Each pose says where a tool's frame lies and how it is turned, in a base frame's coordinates. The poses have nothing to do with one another.
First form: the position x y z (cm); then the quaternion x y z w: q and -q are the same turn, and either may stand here.
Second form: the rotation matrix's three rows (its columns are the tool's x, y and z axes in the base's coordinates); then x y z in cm. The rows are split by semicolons. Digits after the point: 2 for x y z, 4 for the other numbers.
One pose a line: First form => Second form
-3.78 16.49 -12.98 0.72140 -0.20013 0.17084 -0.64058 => 0.8615 -0.0699 0.5029; -0.5076 -0.0992 0.8558; -0.0099 -0.9926 -0.1209; -3.78 16.49 -12.98
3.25 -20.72 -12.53 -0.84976 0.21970 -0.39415 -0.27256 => 0.5928 -0.5882 0.5501; -0.1585 -0.7549 -0.6364; 0.7896 0.2900 -0.5407; 3.25 -20.72 -12.53
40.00 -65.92 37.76 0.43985 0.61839 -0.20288 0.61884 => 0.1529 0.7951 0.5869; 0.2929 0.5307 -0.7953; -0.9438 0.2935 -0.1518; 40.00 -65.92 37.76
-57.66 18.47 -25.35 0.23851 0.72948 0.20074 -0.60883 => -0.1449 0.5924 -0.7925; 0.1035 0.8056 0.5833; 0.9840 0.0024 -0.1781; -57.66 18.47 -25.35
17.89 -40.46 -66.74 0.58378 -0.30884 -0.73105 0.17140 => -0.2596 -0.1100 -0.9594; -0.6112 -0.7505 0.2514; -0.7477 0.6517 0.1276; 17.89 -40.46 -66.74
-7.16 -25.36 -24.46 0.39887 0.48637 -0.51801 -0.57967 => -0.0098 -0.2126 -0.9771; 0.9885 0.1451 -0.0415; 0.1506 -0.9663 0.2087; -7.16 -25.36 -24.46
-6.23 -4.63 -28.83 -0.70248 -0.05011 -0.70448 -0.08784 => 0.0024 -0.0534 0.9986; 0.1942 -0.9795 -0.0528; 0.9810 0.1940 0.0080; -6.23 -4.63 -28.83
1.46 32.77 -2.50 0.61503 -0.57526 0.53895 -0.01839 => -0.2428 -0.6878 0.6841; -0.7274 -0.3375 -0.5975; 0.6418 -0.6427 -0.4184; 1.46 32.77 -2.50
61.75 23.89 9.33 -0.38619 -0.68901 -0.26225 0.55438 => -0.0870 0.8230 -0.5614; 0.2414 0.5642 0.7896; 0.9665 -0.0668 -0.2478; 61.75 23.89 9.33
